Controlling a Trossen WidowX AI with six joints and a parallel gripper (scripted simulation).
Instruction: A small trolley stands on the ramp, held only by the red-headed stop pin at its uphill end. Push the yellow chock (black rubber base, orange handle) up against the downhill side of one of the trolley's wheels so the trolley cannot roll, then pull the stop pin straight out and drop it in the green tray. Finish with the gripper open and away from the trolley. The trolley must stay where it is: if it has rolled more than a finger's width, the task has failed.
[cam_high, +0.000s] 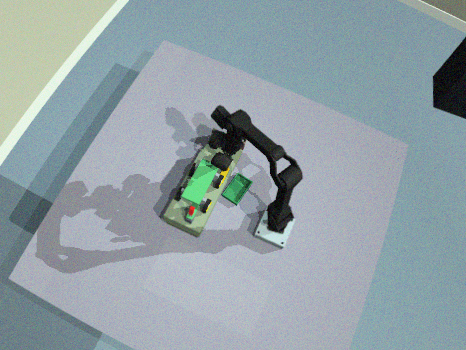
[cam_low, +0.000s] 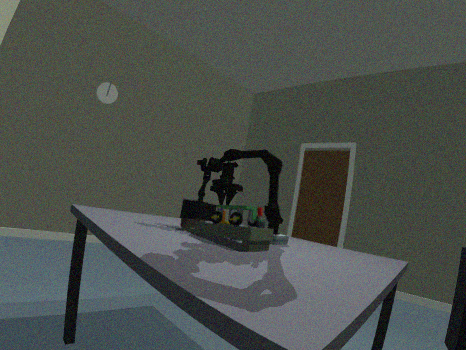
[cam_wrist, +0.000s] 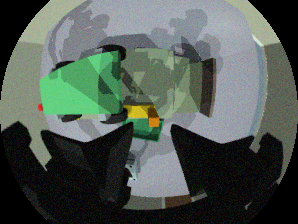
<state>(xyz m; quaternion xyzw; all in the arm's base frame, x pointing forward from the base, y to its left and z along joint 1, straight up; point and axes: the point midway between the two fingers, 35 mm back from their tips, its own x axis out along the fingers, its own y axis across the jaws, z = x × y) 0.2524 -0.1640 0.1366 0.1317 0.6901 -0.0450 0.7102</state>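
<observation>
The red-headed stop pin is 70 mm ahead of my gripper tip, 240 mm to the left of it and 10 mm below it. Also, from my gripper tip: trolley 70 mm ahead, 120 mm to the left, 30 mm below; then olive ramp 70 mm ahead, 120 mm to the left, 100 mm below; then yellow chock 30 mm to the left, 70 mm below.
</observation>
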